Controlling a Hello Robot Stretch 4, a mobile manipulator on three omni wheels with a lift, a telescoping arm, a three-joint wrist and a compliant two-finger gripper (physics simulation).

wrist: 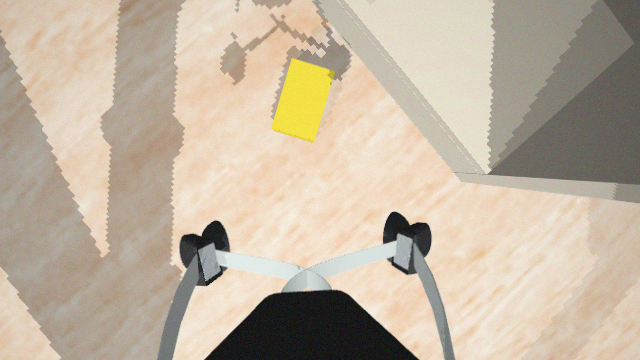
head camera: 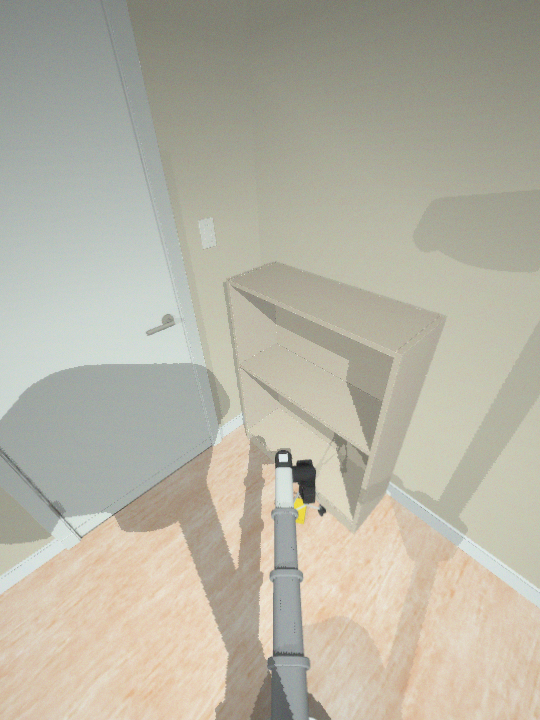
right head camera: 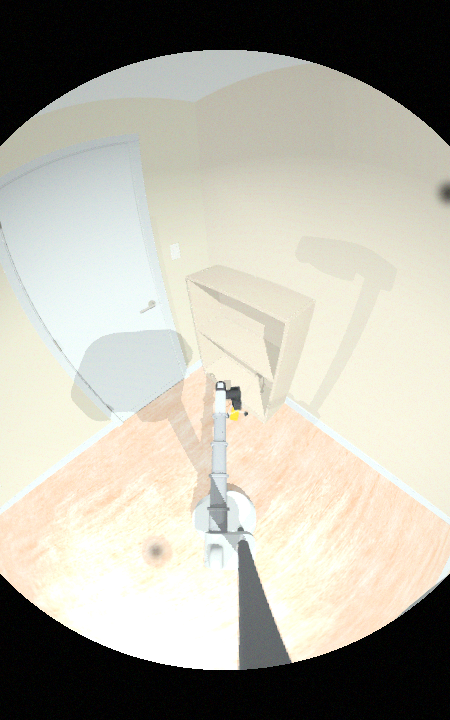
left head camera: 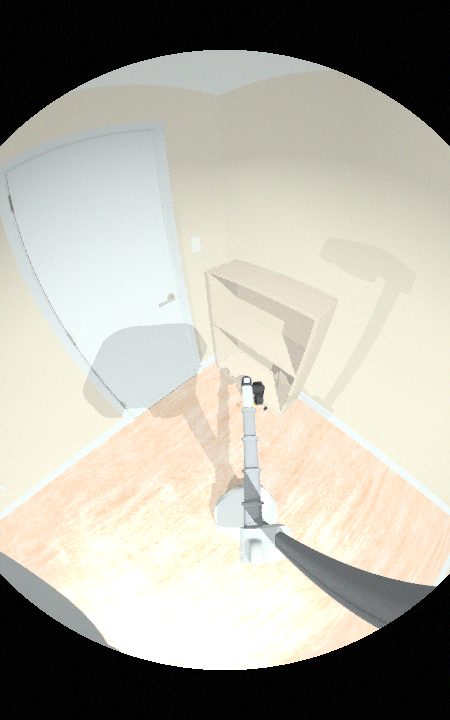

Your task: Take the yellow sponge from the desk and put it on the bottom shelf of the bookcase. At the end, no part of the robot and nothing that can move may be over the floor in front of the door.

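Frame: origin at the robot's base, x ahead, y left, z up, level; metres.
Seen in the pictures: gripper, fingertip midpoint: (wrist: pixel 307 237) (head camera: pixel 305 515) (right head camera: pixel 236 415).
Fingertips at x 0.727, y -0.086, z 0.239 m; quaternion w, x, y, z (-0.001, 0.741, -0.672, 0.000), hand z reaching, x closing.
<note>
A point is followed by its place in that frame.
The yellow sponge (wrist: pixel 303 100) {y -0.074, x 0.868, z 0.017 m} (head camera: pixel 299 511) {y -0.073, x 0.854, z 0.016 m} (right head camera: pixel 234 414) {y -0.074, x 0.849, z 0.017 m} lies flat on the floor close to the front edge of the bookcase (head camera: pixel 421 372) {y -0.478, x 0.912, z 0.846 m} (left head camera: pixel 318 345) {y -0.470, x 0.904, z 0.722 m} (right head camera: pixel 294 350) {y -0.435, x 0.870, z 0.746 m} (wrist: pixel 400 95) {y -0.211, x 0.886, z 0.008 m}, outside it. In the head camera view the arm and gripper hide part of it. My gripper (wrist: pixel 307 237) {y -0.086, x 0.727, z 0.239 m} is open and empty, pointing down above the floor. In the wrist view the sponge is ahead of the fingertips, roughly in line with the gap between them. The bottom shelf (head camera: pixel 279 427) {y 0.019, x 1.341, z 0.072 m} shows in the head camera view, partly hidden by the wrist. The desk cannot be made out in these views.
The white door (head camera: pixel 75 232) {y 0.636, x 1.100, z 1.295 m} (left head camera: pixel 100 238) {y 0.717, x 1.022, z 1.430 m} (right head camera: pixel 84 254) {y 0.708, x 1.032, z 1.399 m} is on the left wall, left of the bookcase. My extended arm (head camera: pixel 285 610) {y 0.005, x 0.312, z 0.656 m} (left head camera: pixel 250 451) {y 0.001, x 0.316, z 0.656 m} (right head camera: pixel 219 456) {y -0.004, x 0.317, z 0.656 m} reaches toward the bookcase. A light switch (head camera: pixel 207 233) {y 0.297, x 1.442, z 1.192 m} is on the wall between door and bookcase.
</note>
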